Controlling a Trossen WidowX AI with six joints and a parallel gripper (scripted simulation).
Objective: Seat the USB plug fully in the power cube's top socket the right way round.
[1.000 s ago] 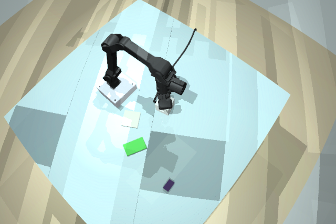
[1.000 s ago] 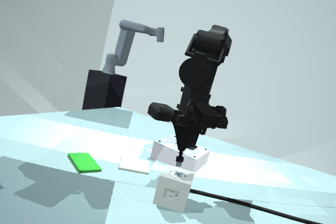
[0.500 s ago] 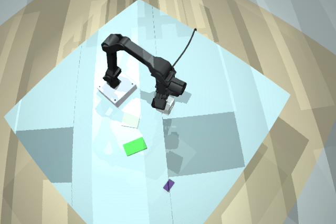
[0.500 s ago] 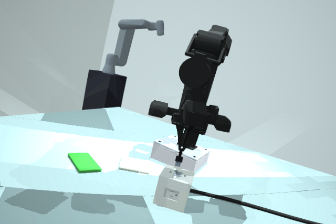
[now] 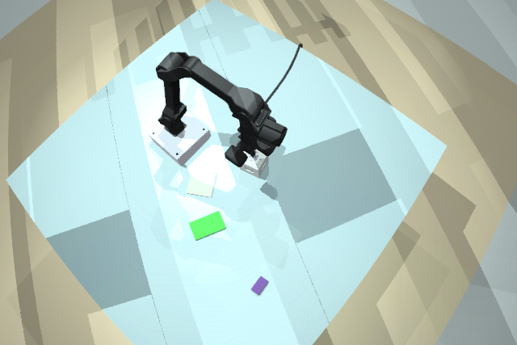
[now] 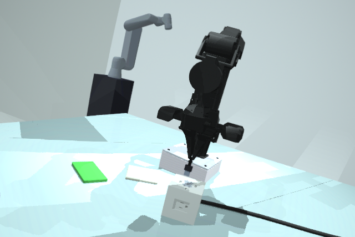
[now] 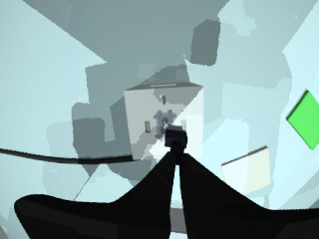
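Now: the USB plug 20 mm below my gripper tip. Round my gripper tip: pale flat card (100 mm behind, 170 mm to the right, 130 mm below); green flat card (20 mm ahead, 270 mm to the right, 130 mm below); USB socket (10 mm to the left, 70 mm below).
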